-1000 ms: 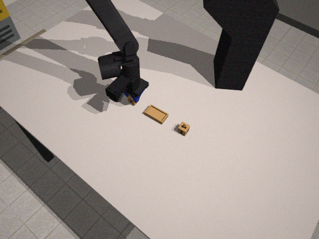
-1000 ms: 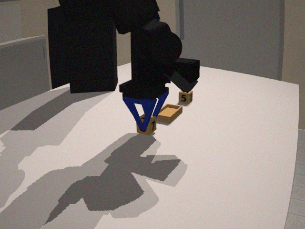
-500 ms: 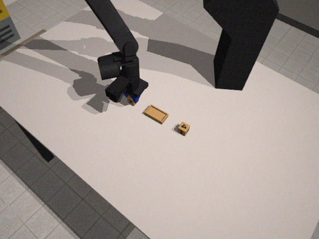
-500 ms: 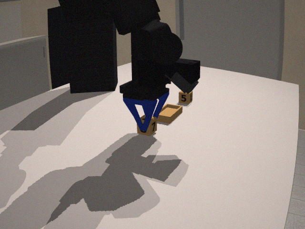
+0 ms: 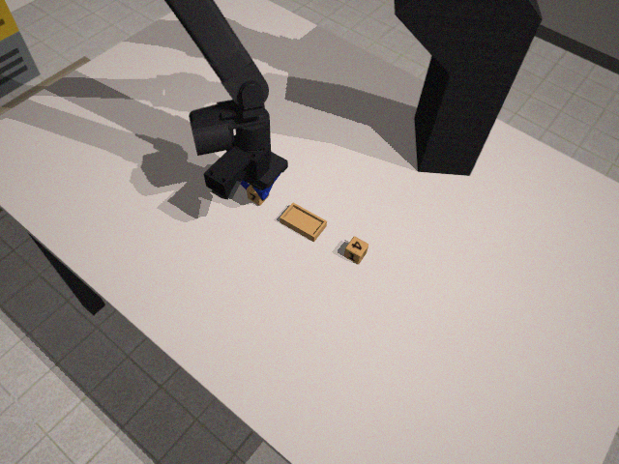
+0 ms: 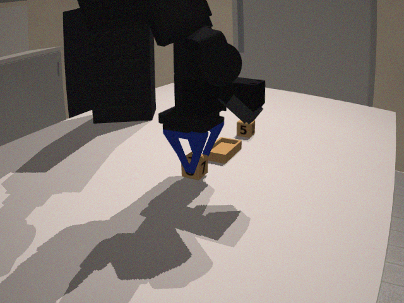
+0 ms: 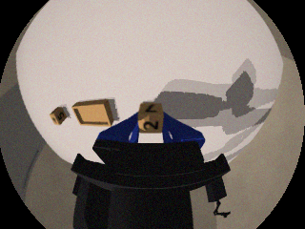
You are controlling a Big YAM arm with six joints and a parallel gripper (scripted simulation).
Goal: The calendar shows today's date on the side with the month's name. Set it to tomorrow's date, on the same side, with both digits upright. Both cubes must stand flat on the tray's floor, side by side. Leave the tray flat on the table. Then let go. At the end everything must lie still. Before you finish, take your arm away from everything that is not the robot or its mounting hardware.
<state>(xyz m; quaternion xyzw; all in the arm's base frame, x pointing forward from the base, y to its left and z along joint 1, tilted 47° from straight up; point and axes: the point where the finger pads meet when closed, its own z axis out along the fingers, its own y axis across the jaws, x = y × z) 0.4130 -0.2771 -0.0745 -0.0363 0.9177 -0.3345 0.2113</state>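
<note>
The wooden digit cube lies right at my hand. From my hand the other things lie so: wooden tray 11 cm to the left, 1 cm below, 1 cm ahead.
</note>
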